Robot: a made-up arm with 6 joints.
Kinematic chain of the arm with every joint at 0, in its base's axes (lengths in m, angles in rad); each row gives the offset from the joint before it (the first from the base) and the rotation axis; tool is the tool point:
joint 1: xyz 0 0 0.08 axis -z
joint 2: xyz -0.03 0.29 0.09 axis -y
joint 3: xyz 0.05 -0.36 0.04 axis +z
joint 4: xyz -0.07 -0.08 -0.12 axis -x
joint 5: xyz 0.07 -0.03 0 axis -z
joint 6: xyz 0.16 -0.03 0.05 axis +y
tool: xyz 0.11 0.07 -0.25
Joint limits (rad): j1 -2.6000..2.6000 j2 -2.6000..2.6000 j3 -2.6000..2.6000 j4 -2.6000..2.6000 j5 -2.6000..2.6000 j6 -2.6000..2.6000
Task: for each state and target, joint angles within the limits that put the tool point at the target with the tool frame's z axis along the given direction. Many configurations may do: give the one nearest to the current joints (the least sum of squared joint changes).
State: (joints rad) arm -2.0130 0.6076 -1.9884 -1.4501 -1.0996 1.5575
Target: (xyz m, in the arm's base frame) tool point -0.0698 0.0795 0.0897 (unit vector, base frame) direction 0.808 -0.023 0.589
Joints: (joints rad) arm -2.2879 0.5435 -1.5449 -1.5438 -0.9252 1.3681
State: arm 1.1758 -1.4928 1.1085 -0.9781 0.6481 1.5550
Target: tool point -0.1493 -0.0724 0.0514 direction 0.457 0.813 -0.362
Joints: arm 1.3729 -1.2308 1.1582 -1.0660 0.8009 2.1054
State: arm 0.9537 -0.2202 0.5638 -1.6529 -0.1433 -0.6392
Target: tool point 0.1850 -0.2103 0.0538 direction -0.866 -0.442 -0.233
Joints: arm 1.1215 -0.2164 0.1166 -1.7993 0.0840 -0.0422
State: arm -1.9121 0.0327 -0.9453 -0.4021 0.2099 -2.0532
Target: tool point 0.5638 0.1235 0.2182 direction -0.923 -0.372 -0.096
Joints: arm -1.6232 0.5755 -0.4745 -0.6322 0.7066 -1.9078
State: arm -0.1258 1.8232 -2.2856 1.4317 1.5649 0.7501
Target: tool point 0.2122 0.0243 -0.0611 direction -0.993 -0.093 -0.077
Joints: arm 0.1154 2.3261 -1.9274 0.9393 1.6566 0.2374
